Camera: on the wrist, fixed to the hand. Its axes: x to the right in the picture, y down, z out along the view.
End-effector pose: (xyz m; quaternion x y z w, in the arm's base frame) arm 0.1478 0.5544 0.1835 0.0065 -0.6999 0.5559 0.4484
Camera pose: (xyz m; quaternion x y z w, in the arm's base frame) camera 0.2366 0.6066 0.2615 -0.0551 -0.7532 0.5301 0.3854
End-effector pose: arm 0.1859 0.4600 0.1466 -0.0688 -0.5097 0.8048 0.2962
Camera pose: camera 0.2417 0.5718 0.1799 -0.0974 -0.5726 0.7843 0.2183
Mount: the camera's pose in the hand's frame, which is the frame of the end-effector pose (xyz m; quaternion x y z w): 0.0220 -0.0854 -0.0945 -0.0749 -0.0339 0.0669 0.9944
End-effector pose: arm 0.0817 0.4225 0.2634 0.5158 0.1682 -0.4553 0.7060
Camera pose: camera 0.0456 0.4909 0.1599 0.4558 0.1429 -0.4104 0.7768
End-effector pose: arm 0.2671 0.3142 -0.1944 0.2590 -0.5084 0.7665 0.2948
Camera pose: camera 0.3038 0.4328 -0.1585 0.2274 -0.5903 0.7351 0.2440
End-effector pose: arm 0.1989 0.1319 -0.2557 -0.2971 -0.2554 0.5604 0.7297
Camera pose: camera 0.3278 0.1226 -0.2588 -0.3482 -0.3008 0.5970 0.6572
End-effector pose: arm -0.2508 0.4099 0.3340 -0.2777 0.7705 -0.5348 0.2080
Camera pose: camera -0.3083 0.4392 0.4460 -0.2583 0.8177 -0.4507 0.2479
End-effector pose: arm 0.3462 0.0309 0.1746 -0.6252 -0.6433 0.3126 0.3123
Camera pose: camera 0.3686 0.0521 0.3001 -0.6775 -0.6319 0.3047 0.2210
